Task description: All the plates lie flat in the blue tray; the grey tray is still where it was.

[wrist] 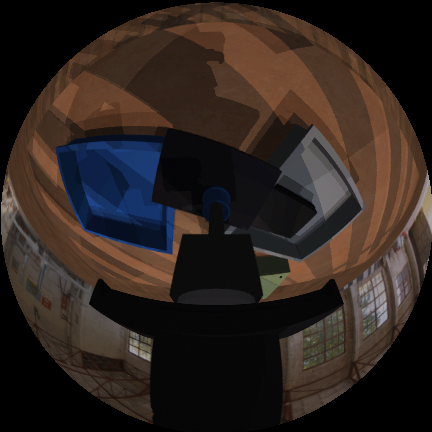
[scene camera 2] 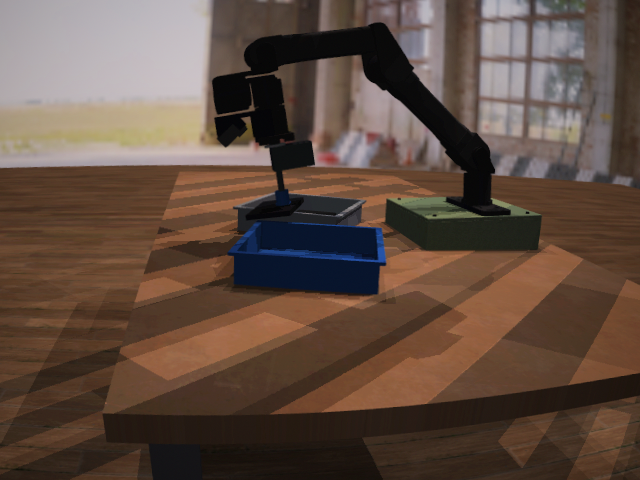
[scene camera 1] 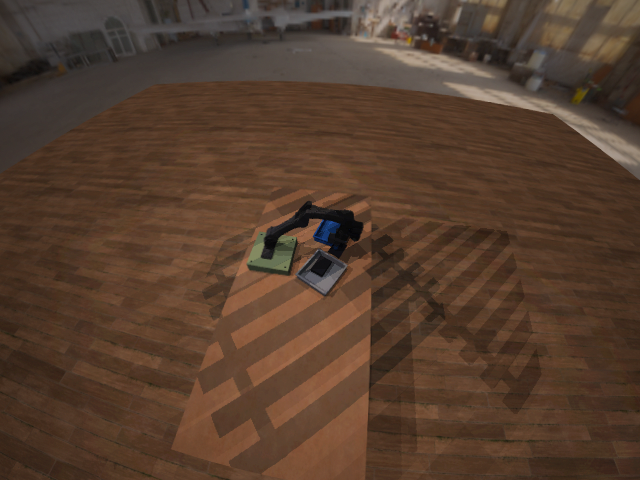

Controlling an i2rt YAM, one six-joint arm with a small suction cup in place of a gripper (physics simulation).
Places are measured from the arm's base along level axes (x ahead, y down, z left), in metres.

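Pixels of known places: end effector, tool point: point(wrist: 215, 194) point(scene camera 2: 284, 209) point(scene camera 1: 335, 248); arm's base, origin of the base link: point(scene camera 2: 476, 207) point(scene camera 1: 270, 246).
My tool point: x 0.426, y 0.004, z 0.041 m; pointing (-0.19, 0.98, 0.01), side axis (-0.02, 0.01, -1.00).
For each thing: its top centre in the pictures, then the offset to it from my tool point.
- blue tray, middle of its top: point(scene camera 2: 313, 238) point(wrist: 106, 204) point(scene camera 1: 334, 229) dx -0.020, dy +0.014, dz +0.183 m
- grey tray, middle of its top: point(wrist: 309, 222) point(scene camera 2: 303, 202) point(scene camera 1: 321, 269) dx -0.066, dy +0.014, dz -0.161 m
My suction gripper point(scene camera 2: 281, 197) point(wrist: 216, 202) is shut on a black plate point(scene camera 1: 338, 251) point(scene camera 2: 262, 209) point(wrist: 177, 172). The held plate is slightly tilted in the air, between and above the two trays. The blue tray point(scene camera 1: 316, 235) point(scene camera 2: 305, 273) point(wrist: 127, 239) stands on the table; the part of its inside that shows in the wrist view holds no plate. The held plate hides its near side there. The grey tray point(scene camera 1: 310, 282) point(scene camera 2: 352, 216) point(wrist: 282, 248) stands beyond it in scene camera 2, with another black plate point(scene camera 1: 321, 266) point(wrist: 290, 210) lying inside it.
The arm stands on a green base block point(scene camera 1: 269, 264) point(scene camera 2: 480, 232) point(wrist: 274, 284), beside the trays. The arm point(scene camera 2: 320, 45) arches over from the block. The table edge point(scene camera 2: 310, 421) runs along the near side in scene camera 2.
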